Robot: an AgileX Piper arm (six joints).
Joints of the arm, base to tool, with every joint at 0 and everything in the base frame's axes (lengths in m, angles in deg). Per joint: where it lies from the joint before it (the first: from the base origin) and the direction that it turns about. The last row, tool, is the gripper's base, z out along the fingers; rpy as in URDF.
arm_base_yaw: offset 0.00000 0.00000 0.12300 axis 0 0 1
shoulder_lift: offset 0.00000 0.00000 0.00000 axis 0 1 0
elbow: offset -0.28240 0.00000 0.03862 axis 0 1 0
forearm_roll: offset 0.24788 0.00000 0.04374 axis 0.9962 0 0.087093
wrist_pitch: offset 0.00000 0.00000 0.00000 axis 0 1 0
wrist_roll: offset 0.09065 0.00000 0.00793 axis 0.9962 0 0.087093
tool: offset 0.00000 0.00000 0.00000 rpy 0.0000 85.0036 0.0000
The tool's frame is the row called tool.
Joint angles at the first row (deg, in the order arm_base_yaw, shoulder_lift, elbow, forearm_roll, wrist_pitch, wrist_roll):
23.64, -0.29, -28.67, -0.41, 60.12, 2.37
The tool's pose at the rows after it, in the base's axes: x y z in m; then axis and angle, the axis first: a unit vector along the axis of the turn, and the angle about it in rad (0 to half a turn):
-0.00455, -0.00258, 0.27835, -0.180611, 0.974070, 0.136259, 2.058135
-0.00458, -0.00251, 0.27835, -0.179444, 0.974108, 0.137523, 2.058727
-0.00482, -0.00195, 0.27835, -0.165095, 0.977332, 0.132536, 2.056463
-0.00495, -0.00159, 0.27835, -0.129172, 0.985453, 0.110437, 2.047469
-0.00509, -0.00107, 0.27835, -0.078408, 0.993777, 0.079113, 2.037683
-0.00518, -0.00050, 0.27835, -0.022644, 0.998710, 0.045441, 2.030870
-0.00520, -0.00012, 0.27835, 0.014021, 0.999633, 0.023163, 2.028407
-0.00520, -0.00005, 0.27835, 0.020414, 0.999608, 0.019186, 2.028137
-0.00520, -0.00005, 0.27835, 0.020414, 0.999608, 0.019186, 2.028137
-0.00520, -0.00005, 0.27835, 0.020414, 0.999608, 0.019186, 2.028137
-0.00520, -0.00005, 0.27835, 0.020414, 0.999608, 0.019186, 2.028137
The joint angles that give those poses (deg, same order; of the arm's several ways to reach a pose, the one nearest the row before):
23.64, -0.29, -28.67, -0.39, 60.12, 2.62
23.64, -0.29, -28.67, -0.34, 60.12, 2.75
21.99, -0.29, -28.67, 0.00, 60.12, 2.81
17.75, -0.29, -28.67, 0.00, 60.12, 2.81
11.83, -0.29, -28.67, 0.00, 60.12, 2.81
5.49, -0.29, -28.67, 0.00, 60.12, 2.89
1.33, -0.29, -28.67, 0.00, 60.12, 2.94
0.59, -0.29, -28.67, 0.00, 60.12, 2.93
0.59, -0.29, -28.67, 0.00, 60.12, 2.93
0.59, -0.29, -28.67, 0.00, 60.12, 2.93
0.59, -0.29, -28.67, 0.00, 60.12, 2.93

